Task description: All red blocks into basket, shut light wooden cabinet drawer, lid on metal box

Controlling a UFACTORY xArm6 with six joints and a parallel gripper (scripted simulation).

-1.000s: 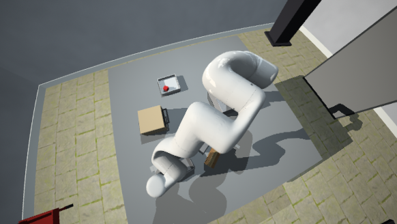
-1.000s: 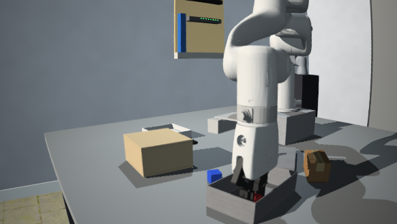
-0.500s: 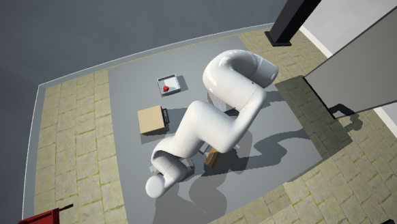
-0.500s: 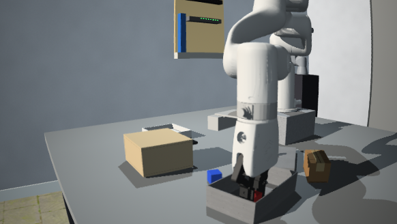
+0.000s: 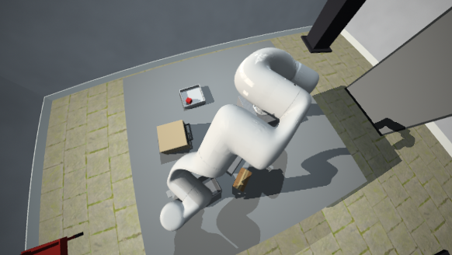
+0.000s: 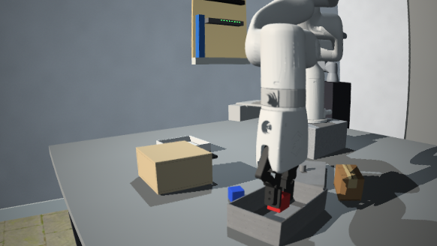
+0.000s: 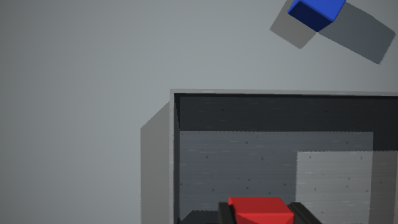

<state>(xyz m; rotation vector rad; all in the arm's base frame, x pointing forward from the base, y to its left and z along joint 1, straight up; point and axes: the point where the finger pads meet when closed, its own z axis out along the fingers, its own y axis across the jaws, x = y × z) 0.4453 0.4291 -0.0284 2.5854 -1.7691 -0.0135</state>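
My hand is 62 cm to the left of the white basket, 7 cm above it and 2 cm past it. The rest, counted from my hand: blue block: 16 cm to the right, 6 cm below; green block: 26 cm behind, 7 cm to the right, 6 cm below; cardboard box: 25 cm behind, 5 cm to the right, 4 cm below.
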